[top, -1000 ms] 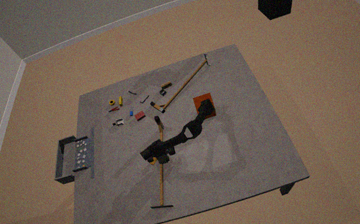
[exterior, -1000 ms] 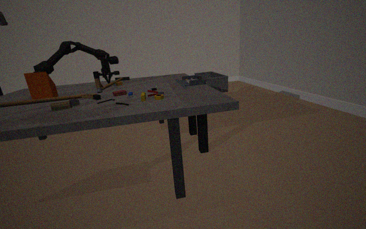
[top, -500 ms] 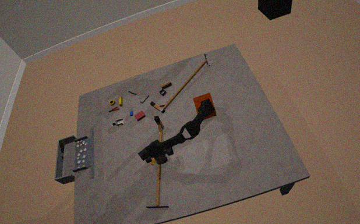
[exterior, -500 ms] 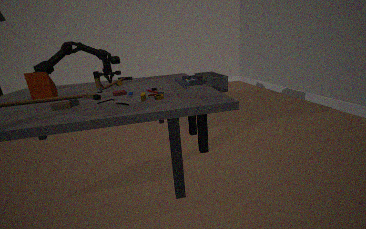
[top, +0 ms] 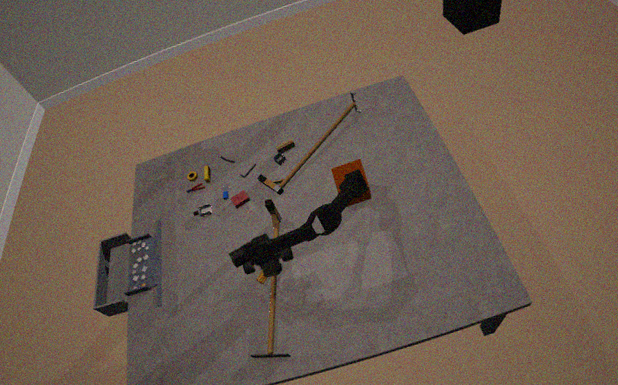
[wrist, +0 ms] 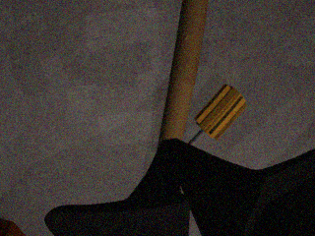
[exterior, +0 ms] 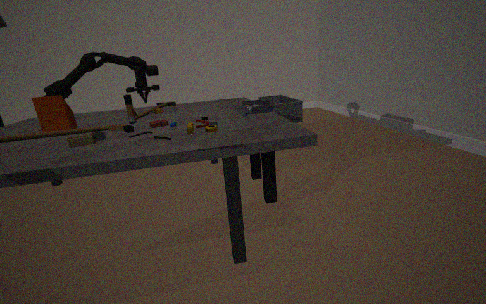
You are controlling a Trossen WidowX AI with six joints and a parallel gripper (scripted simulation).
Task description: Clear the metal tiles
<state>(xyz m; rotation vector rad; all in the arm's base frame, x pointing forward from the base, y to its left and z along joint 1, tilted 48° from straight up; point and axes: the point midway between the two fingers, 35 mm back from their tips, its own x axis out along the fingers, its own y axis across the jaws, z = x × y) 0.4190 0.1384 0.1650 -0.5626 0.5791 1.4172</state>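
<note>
The long scraper is 20 mm to the left of my gripper tip, 20 mm ahead of it and 10 mm below it. The rest, counted from my gripper tip: blue piece (500 mm to the right, 140 mm ahead, 60 mm below); then yellow screwdriver (60 mm ahead, 50 mm below, 10 mm to the right); then red block (420 mm to the right, 80 mm ahead, 60 mm below).
</note>
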